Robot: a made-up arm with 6 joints.
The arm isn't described. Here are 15 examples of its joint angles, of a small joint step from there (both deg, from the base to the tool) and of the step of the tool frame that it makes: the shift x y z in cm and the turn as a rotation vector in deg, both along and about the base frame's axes.
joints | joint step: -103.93 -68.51 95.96 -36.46 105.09 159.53 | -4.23 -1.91 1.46 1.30 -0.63 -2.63
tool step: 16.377 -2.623 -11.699 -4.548 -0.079 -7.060
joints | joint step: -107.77 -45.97 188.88 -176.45 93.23 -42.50 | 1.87 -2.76 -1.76 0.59 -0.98 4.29
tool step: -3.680 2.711 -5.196 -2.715 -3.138 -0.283
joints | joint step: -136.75 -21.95 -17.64 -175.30 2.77 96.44 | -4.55 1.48 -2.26 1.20 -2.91 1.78
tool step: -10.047 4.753 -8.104 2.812 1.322 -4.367
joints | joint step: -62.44 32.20 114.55 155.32 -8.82 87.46 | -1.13 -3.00 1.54 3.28 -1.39 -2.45
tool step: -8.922 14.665 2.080 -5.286 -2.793 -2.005
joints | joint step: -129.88 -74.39 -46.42 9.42 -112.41 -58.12 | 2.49 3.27 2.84 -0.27 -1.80 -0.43
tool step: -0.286 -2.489 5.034 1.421 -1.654 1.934
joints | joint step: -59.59 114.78 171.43 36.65 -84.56 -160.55 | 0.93 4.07 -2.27 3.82 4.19 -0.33
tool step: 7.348 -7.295 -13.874 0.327 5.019 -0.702
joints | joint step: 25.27 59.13 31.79 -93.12 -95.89 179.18 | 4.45 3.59 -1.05 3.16 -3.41 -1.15
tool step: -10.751 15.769 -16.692 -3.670 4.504 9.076
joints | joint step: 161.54 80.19 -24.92 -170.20 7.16 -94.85 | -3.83 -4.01 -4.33 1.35 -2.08 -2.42
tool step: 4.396 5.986 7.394 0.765 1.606 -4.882
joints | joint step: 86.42 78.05 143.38 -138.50 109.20 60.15 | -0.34 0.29 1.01 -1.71 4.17 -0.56
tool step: 0.458 -1.900 -0.675 -1.874 3.586 -0.249
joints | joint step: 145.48 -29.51 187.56 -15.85 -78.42 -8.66 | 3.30 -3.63 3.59 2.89 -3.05 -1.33
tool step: -1.344 10.692 -15.419 0.725 4.223 5.417
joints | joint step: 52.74 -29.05 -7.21 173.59 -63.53 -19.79 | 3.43 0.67 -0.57 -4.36 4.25 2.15
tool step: -1.639 5.844 -2.236 -2.594 6.217 3.482
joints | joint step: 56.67 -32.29 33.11 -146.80 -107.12 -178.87 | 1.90 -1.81 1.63 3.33 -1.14 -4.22
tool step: -5.825 -9.299 -0.787 -1.159 -5.698 -0.814
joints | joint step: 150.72 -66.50 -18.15 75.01 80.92 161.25 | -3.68 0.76 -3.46 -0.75 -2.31 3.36
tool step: -8.704 5.337 -4.087 -2.859 -0.193 -5.715
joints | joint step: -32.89 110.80 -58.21 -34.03 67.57 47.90 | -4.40 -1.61 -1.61 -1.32 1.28 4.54
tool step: 1.052 0.087 2.966 0.414 1.355 -0.213
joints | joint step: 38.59 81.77 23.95 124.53 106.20 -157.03 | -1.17 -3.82 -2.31 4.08 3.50 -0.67
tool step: 3.777 -3.356 9.694 -0.898 0.680 3.748
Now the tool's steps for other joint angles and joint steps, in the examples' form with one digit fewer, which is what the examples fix.
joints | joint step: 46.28 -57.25 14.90 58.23 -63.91 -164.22 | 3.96 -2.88 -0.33 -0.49 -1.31 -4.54
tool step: -3.13 -8.62 -3.84 6.54 -0.68 5.36
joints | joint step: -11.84 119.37 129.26 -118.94 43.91 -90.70 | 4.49 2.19 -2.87 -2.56 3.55 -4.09
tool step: 4.58 19.31 -16.74 6.59 3.26 0.67
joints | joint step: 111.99 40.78 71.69 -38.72 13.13 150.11 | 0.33 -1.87 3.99 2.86 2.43 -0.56
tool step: 4.23 -12.99 13.80 7.73 1.89 -2.09
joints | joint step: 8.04 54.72 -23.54 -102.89 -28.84 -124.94 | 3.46 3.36 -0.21 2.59 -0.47 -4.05
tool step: -7.39 8.60 -8.34 0.08 5.50 2.67
